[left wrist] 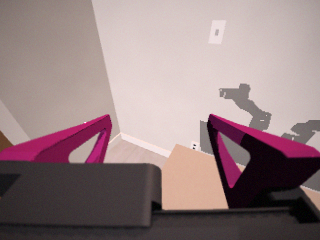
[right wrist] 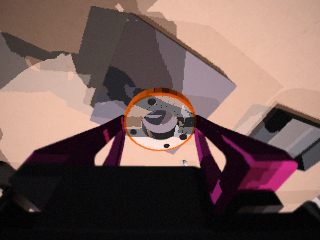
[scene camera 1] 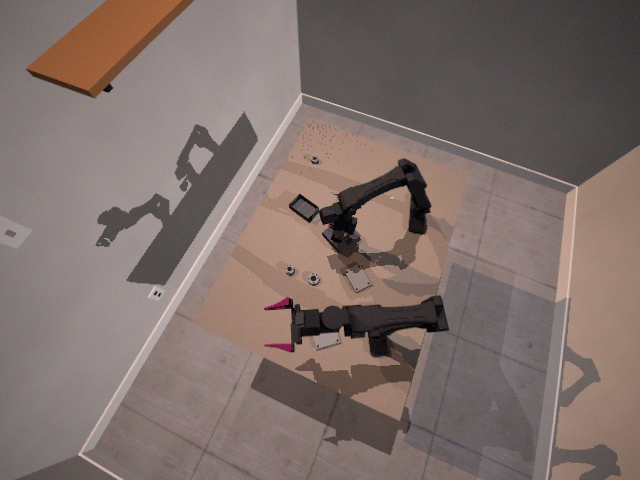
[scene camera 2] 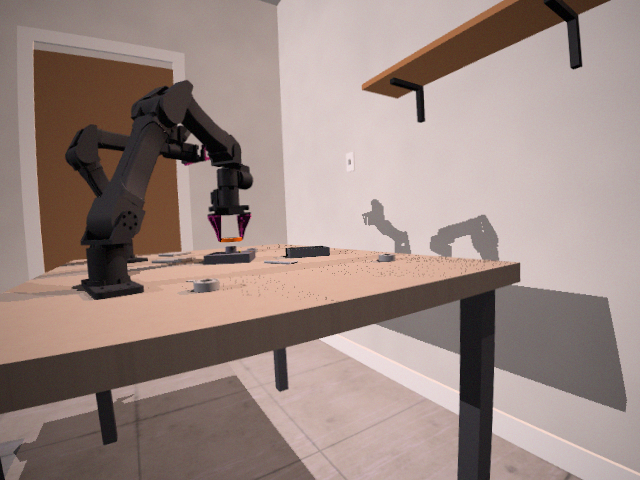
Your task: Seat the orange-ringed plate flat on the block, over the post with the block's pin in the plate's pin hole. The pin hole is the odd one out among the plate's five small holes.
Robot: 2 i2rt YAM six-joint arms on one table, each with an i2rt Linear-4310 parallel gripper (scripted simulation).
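Note:
I can see my left gripper [left wrist: 159,119] here. My right gripper [scene camera 2: 230,240] is visible as well, and I find the same gripper at [right wrist: 160,120]. There is also a dark block [right wrist: 145,58], though in the left wrist view the block is out of frame.

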